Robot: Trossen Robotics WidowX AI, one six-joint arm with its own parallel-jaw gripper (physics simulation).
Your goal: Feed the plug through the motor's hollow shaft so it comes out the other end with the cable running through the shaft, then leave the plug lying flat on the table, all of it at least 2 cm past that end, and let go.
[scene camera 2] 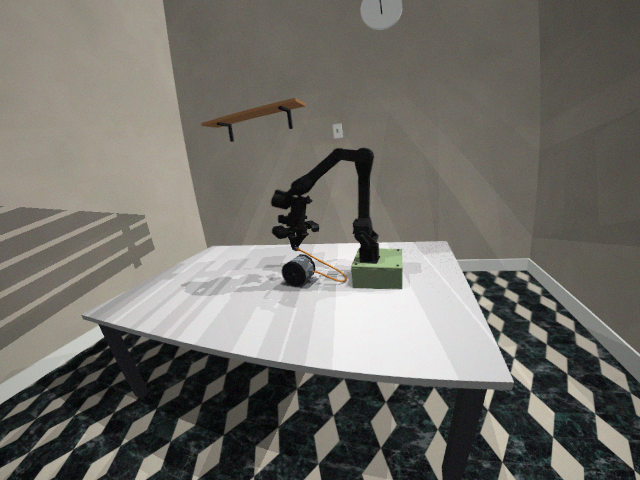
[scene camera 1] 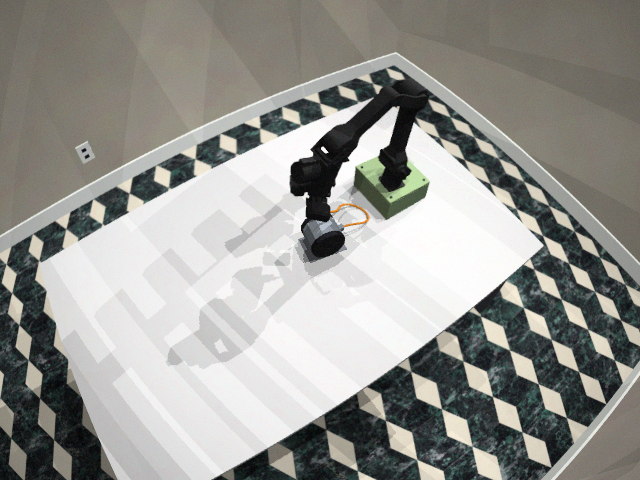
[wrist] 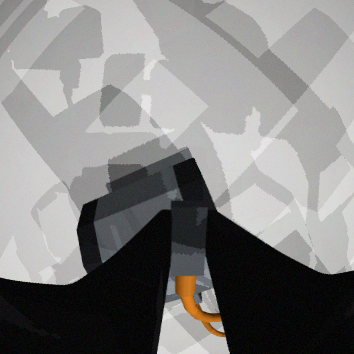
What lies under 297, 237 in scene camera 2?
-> My gripper.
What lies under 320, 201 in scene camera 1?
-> My gripper.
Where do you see a grey plug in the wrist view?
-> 188, 217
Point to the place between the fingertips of my gripper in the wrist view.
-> At 187, 219
